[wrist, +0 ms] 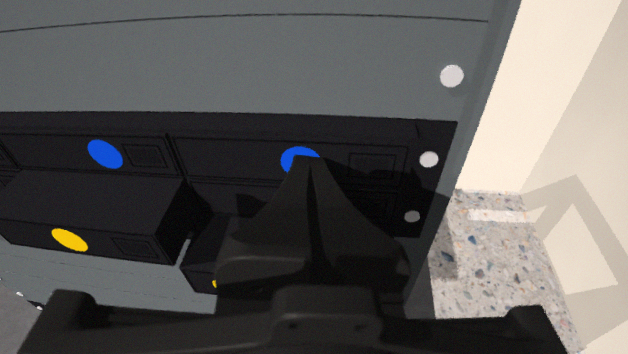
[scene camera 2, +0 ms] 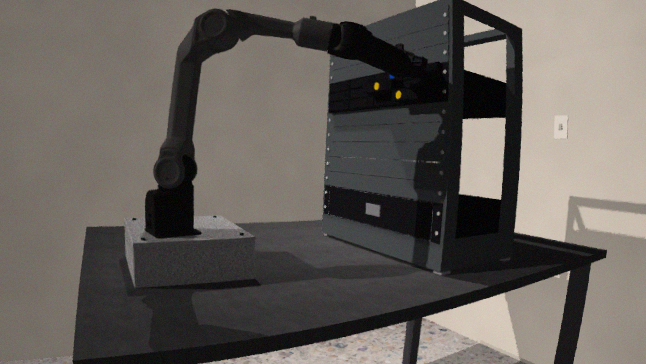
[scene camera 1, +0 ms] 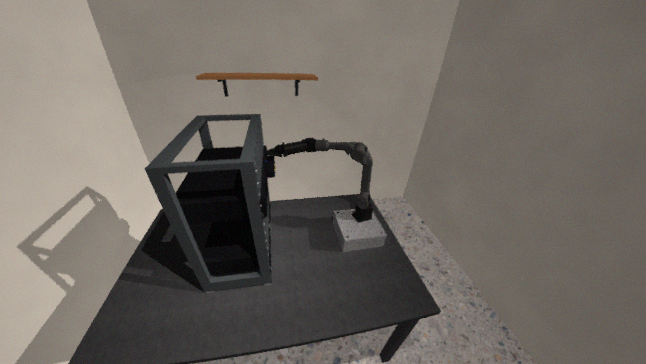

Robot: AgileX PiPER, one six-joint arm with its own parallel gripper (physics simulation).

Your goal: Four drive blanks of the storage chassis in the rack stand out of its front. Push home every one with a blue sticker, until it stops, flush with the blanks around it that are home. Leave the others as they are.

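My gripper [scene camera 1: 270, 152] [wrist: 307, 173] is shut and empty, its tips at the blue sticker of the right-hand blank [wrist: 220, 157] in the chassis's top row. This blank's face looks about flush with the blue-stickered blank [wrist: 145, 142] to its left; contact with the tips cannot be told for certain. A yellow-stickered blank [scene camera 2: 376, 86] [wrist: 70, 240] stands well out below the left one. Another yellow-stickered blank [scene camera 2: 398, 94] [wrist: 200, 281] stands out beside it, partly hidden by my gripper in the wrist view. The storage chassis [scene camera 2: 345, 95] [wrist: 436, 137] sits in the rack [scene camera 1: 257, 225] [scene camera 2: 454, 150].
Grey filler panels [scene camera 2: 375, 135] [wrist: 225, 65] lie above and below the chassis. The rack stands on a dark table [scene camera 1: 325, 300] [scene camera 2: 325, 305]. My arm's base is on a speckled block [scene camera 1: 362, 237] [scene camera 2: 195, 262]. A wooden wall shelf [scene camera 1: 257, 77] hangs behind.
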